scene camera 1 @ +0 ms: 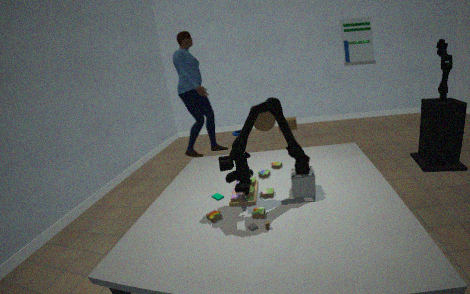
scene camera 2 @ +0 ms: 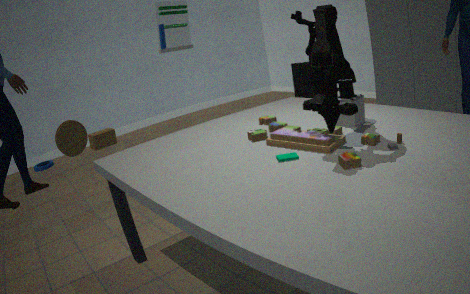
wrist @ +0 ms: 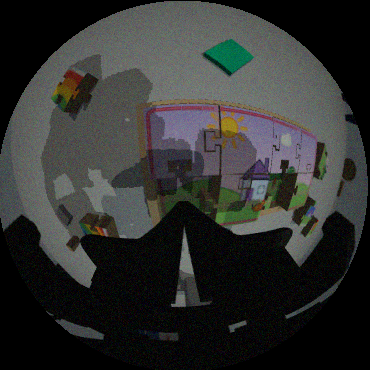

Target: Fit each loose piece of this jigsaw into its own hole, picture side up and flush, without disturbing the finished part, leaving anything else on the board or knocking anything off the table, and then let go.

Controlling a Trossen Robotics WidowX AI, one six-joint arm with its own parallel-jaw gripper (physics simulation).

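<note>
The jigsaw board (scene camera 1: 242, 204) (scene camera 2: 300, 145) (wrist: 141, 140) lies flat; its sun and house pieces are seated. Its lower-left corner hole and a hole by the tree at the right look empty in the wrist view. My gripper (scene camera 1: 243, 190) (scene camera 2: 331, 131) (wrist: 182, 205) is shut and empty, fingertips pointing down low over the board's left part. A green-topped loose piece (scene camera 1: 268, 192) lies beside the board on the arm-base side; the fingers hide that spot in the wrist view. A red-orange-topped piece (scene camera 1: 214, 216) (scene camera 2: 349, 160) (wrist: 75, 91) and a rainbow-topped piece (scene camera 1: 258, 213) (scene camera 2: 370, 139) (wrist: 98, 226) lie apart from the board.
A green tile (scene camera 1: 217, 197) (scene camera 2: 287, 157) (wrist: 229, 56) lies beside the board. A grey block (scene camera 1: 253, 227) (scene camera 2: 393, 146) (wrist: 65, 214) and small brown cylinder (scene camera 1: 267, 226) (scene camera 2: 399, 138) (wrist: 73, 243) are near the rainbow piece. More pieces (scene camera 1: 276, 165) (scene camera 2: 258, 134) lie past the board's other end.
</note>
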